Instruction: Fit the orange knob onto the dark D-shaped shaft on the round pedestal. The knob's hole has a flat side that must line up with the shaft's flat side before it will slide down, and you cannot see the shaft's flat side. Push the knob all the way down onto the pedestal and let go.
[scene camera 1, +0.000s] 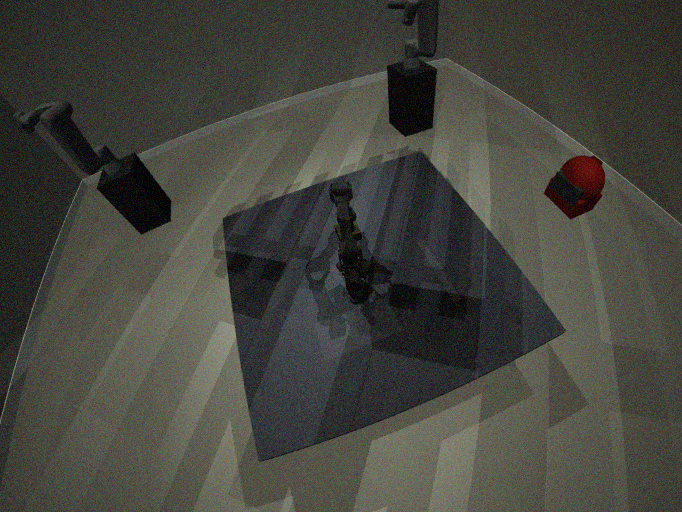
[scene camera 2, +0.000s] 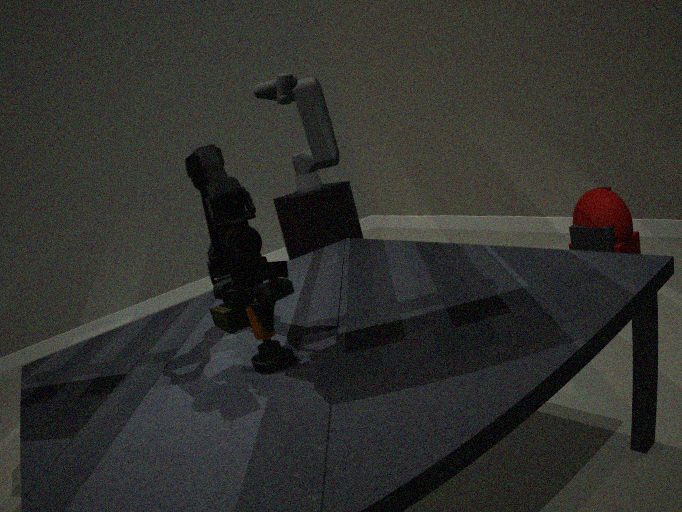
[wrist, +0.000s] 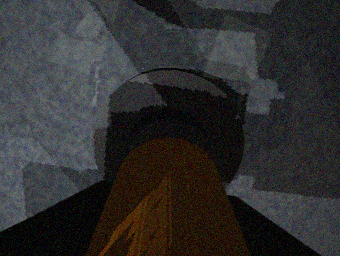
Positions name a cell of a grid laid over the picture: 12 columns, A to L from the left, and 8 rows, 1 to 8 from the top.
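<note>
I am holding an orange knob in my gripper (scene camera 2: E6), and the wrist view shows that gripper (wrist: F7) too. I can also see a pedestal (scene camera 2: E6); the wrist view has the pedestal (wrist: F4) as well.
</note>
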